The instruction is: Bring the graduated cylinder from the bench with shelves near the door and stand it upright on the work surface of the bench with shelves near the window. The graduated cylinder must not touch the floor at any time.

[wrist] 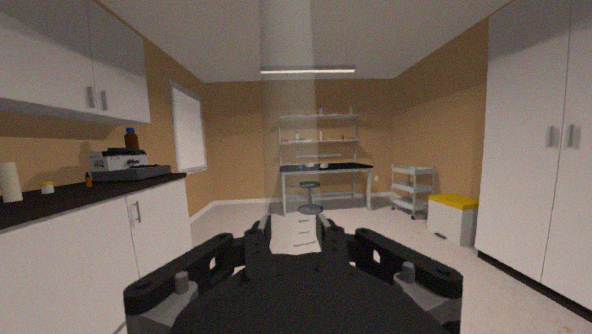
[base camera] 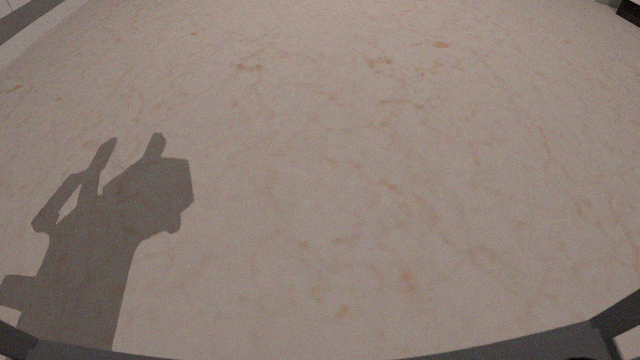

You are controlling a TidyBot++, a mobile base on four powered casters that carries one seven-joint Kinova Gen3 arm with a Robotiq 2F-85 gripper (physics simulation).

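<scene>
The graduated cylinder [wrist: 290, 125] is a clear, faint upright column in the wrist view, rising from between the fingers past the top of the picture. My gripper [wrist: 293, 224] is shut on it; its lower end is hidden behind the gripper. A bench with shelves stands against the far wall, right of a window [wrist: 189, 130], with a dark work surface [wrist: 350, 166] well beyond the gripper. Small items stand on its shelves and top. The other bench with shelves does not show. In the base camera view the gripper's shadow falls on the floor.
A stool [wrist: 310, 185] stands before the far bench. A white drawer unit [wrist: 304, 241] shows between the fingers. A cart [wrist: 413, 171] and a yellow-lidded bin [wrist: 454, 201] stand at the right, before tall cabinets [wrist: 525, 100]. A dark-topped counter [wrist: 65, 200] runs along the left.
</scene>
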